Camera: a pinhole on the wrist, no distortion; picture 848 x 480 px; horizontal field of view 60.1 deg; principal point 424.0 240.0 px. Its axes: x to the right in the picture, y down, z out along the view. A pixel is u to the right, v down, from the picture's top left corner.
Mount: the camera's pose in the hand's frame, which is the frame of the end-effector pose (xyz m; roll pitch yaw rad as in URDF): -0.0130 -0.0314 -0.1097 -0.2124 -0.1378 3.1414
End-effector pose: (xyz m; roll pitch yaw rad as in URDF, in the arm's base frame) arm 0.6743 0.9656 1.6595 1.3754 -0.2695 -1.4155
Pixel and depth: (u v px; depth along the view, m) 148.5 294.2 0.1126
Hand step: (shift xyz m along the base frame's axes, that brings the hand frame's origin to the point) 0.0050 -0.0591 -0.0497
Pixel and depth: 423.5 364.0 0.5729
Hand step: -0.4433 -0.1724 -0.1376
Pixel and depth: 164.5 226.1 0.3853
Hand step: -0.2306 -0.2209 -0.0074
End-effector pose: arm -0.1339 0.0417 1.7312 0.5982 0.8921 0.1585
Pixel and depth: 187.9 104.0 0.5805
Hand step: 0.4676 -0.2220 0.0187
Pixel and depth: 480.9 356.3 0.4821
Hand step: 0.1956 -0.3401 0.0965
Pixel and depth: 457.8 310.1 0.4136
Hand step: 0.1728 -0.2666 0.0748
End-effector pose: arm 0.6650 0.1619 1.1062 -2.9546 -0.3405 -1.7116
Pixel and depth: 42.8 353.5 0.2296
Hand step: 0.1069 -0.1660 -0.0170
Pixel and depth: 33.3 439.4 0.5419
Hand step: 0.2868 -0.4619 -0.1542
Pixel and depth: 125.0 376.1 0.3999
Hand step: 0.1915 -0.2852 -0.1221
